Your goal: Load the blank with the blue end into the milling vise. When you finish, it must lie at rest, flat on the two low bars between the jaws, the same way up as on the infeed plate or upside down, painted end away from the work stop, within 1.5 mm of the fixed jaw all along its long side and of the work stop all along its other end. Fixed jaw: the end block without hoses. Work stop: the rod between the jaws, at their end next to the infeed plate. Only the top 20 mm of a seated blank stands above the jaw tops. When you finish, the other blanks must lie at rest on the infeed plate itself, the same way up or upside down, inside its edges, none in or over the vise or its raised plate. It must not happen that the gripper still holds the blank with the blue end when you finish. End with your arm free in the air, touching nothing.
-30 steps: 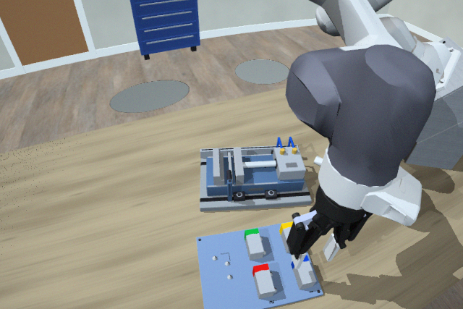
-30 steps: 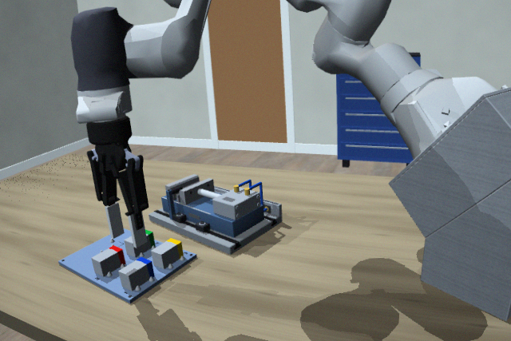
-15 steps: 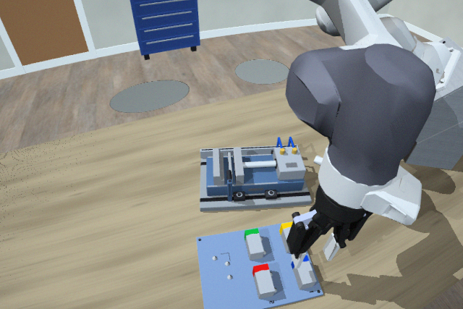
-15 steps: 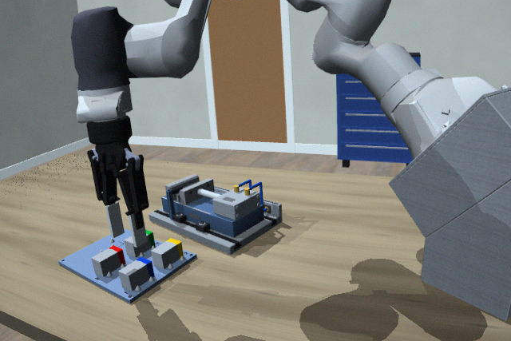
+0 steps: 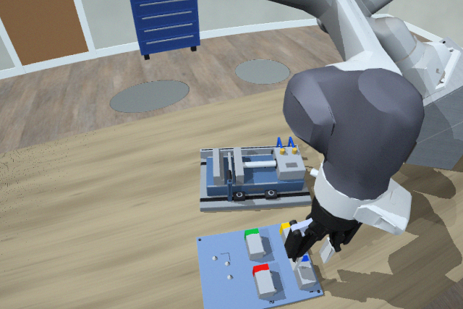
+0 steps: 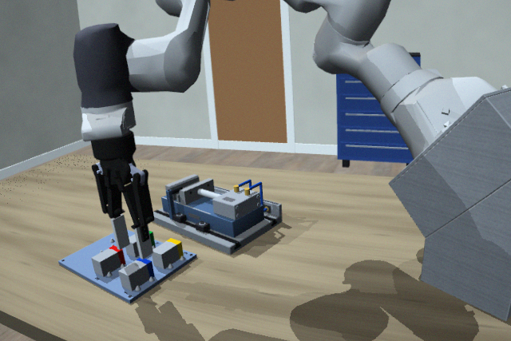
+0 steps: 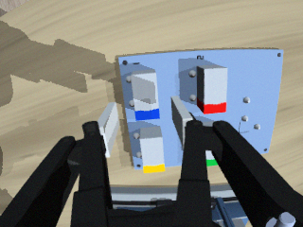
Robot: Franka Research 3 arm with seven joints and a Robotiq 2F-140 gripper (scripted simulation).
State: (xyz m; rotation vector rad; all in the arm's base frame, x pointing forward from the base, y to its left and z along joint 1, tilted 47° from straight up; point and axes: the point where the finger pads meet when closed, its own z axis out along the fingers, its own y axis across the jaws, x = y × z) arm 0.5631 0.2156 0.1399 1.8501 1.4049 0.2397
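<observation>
My gripper is now 80 mm above the blue-ended blank. The rest, counted from my hand: yellow-ended blank 80 mm to the right, 80 mm below, 30 mm behind; red-ended blank 90 mm ahead, 80 mm below, 40 mm to the right; light blue infeed plate 100 mm below, 80 mm to the right, 70 mm ahead.
</observation>
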